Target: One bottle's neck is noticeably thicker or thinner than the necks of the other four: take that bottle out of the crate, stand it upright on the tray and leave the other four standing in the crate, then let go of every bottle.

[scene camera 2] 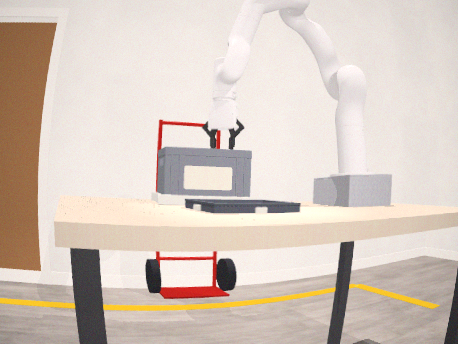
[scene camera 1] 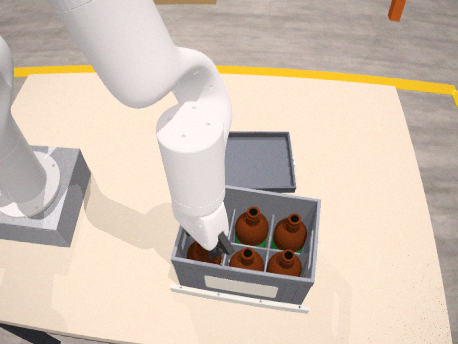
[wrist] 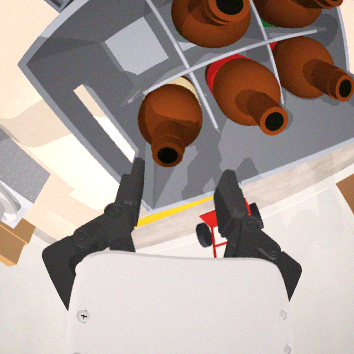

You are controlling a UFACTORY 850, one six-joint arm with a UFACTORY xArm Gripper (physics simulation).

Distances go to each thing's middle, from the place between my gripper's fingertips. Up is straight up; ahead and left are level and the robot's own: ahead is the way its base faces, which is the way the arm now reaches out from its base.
Right now the white strip (scene camera 1: 274, 305) is 80 mm ahead of my hand, 50 mm to the right of it and 170 mm below it.
